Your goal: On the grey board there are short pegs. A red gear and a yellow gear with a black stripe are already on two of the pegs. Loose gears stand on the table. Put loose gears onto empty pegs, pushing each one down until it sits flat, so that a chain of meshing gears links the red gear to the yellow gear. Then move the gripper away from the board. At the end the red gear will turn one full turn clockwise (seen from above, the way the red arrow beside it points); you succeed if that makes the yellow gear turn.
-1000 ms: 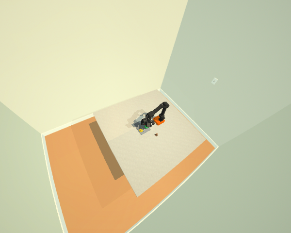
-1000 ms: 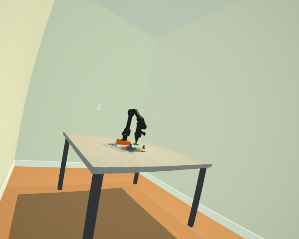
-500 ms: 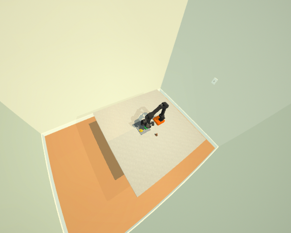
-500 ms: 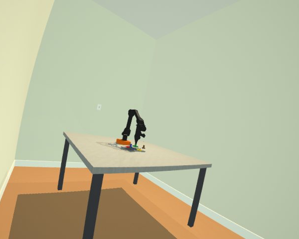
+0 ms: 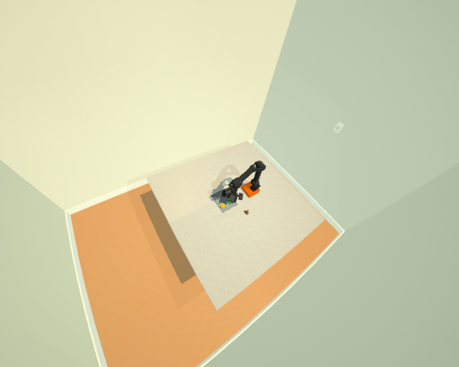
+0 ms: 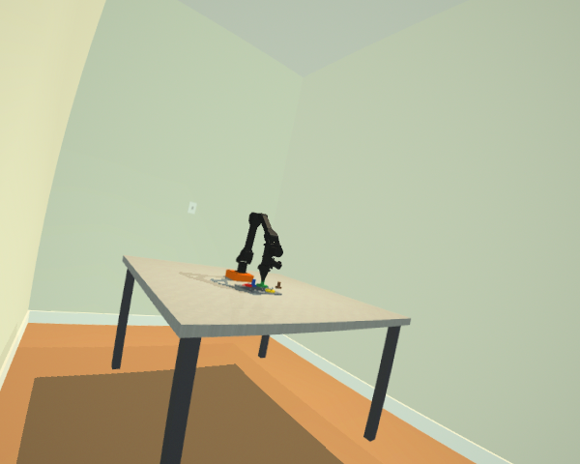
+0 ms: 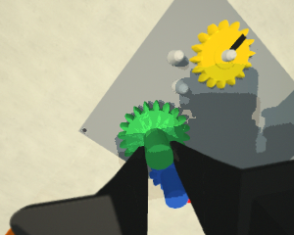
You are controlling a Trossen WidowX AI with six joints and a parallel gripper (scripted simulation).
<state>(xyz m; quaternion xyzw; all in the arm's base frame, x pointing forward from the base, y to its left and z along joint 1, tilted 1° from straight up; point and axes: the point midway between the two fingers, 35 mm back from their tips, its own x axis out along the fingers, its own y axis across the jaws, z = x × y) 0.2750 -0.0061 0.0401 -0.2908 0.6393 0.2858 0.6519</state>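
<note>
My gripper tip is now 40 mm to the left of the blue gear, 30 mm past it and 20 mm above it. Also, from my gripper tip: green gear (10 mm below); then red arrow (90 mm to the right, 40 mm below, 40 mm behind); then red gear (80 mm to the right, 30 mm below, 20 mm behind).
</note>
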